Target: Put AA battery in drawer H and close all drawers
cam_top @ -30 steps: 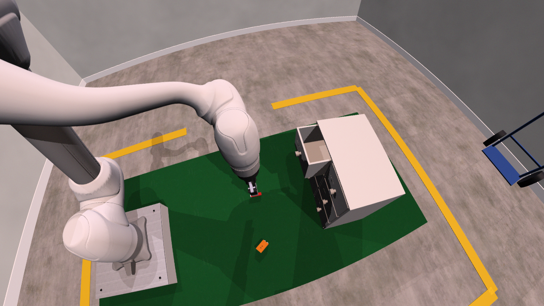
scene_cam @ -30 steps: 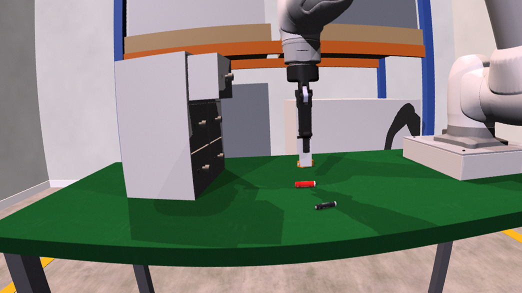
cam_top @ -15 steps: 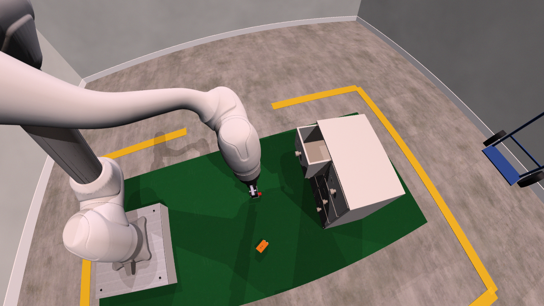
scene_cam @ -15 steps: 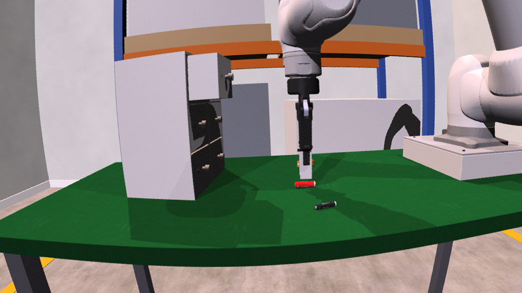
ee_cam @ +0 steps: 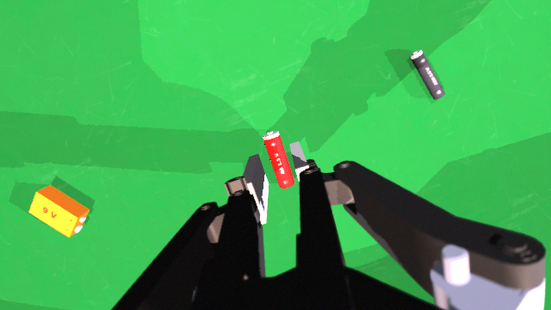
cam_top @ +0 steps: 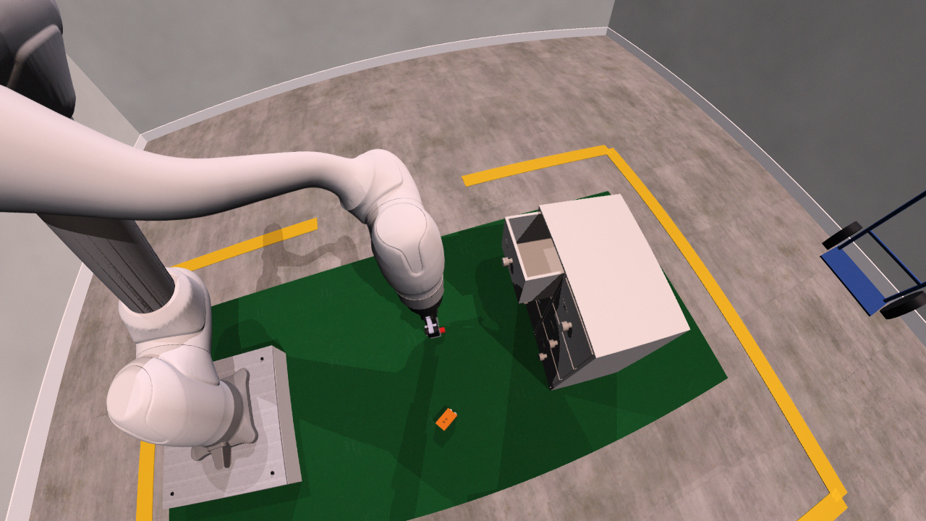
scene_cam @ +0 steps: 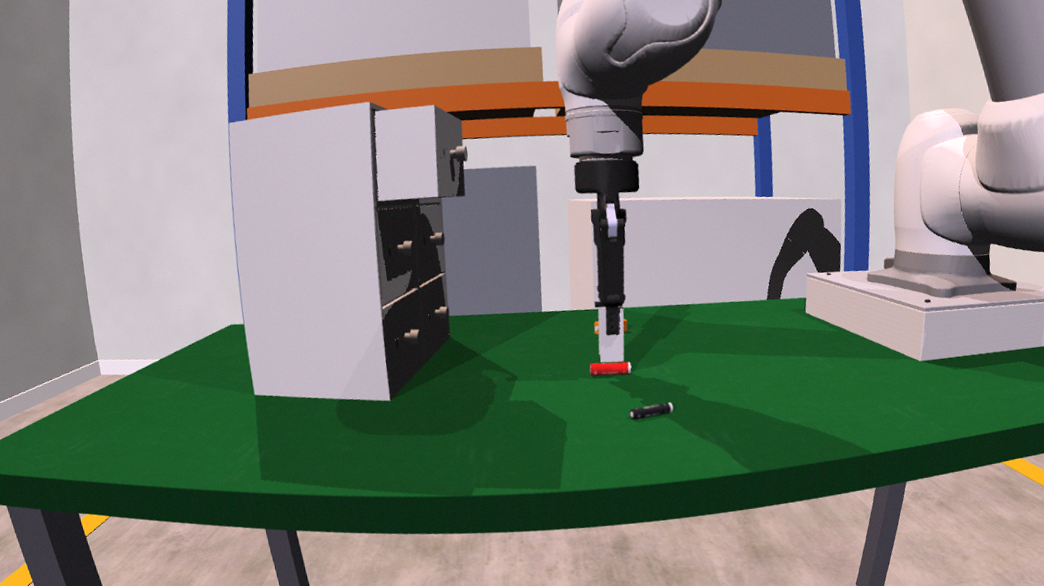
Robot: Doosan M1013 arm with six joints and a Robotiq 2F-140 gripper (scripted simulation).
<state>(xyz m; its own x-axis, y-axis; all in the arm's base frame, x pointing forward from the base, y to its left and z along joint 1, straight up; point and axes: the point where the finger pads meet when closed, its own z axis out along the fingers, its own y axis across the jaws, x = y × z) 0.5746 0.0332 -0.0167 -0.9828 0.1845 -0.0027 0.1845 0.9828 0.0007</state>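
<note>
The red cylinder is 5 cm below my hand. The rest, counted from my hand: black AA battery: 14 cm to the left, 5 cm below; drawer marked H: 26 cm ahead, 4 cm to the right, 19 cm above; orange block: 5 cm behind, 21 cm to the right, 5 cm below.
</note>
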